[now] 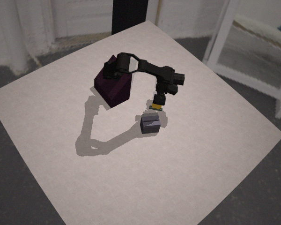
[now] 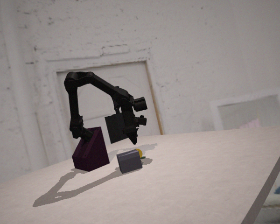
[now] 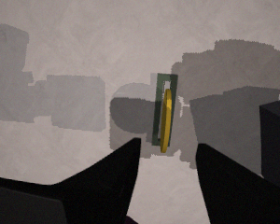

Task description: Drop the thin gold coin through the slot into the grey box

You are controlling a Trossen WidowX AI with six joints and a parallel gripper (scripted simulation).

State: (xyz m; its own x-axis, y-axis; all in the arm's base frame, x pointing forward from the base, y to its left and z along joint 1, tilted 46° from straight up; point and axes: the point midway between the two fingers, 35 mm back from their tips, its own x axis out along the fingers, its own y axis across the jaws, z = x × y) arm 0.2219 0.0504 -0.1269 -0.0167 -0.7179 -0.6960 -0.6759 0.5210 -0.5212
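The coin is 50 mm below my gripper tip.
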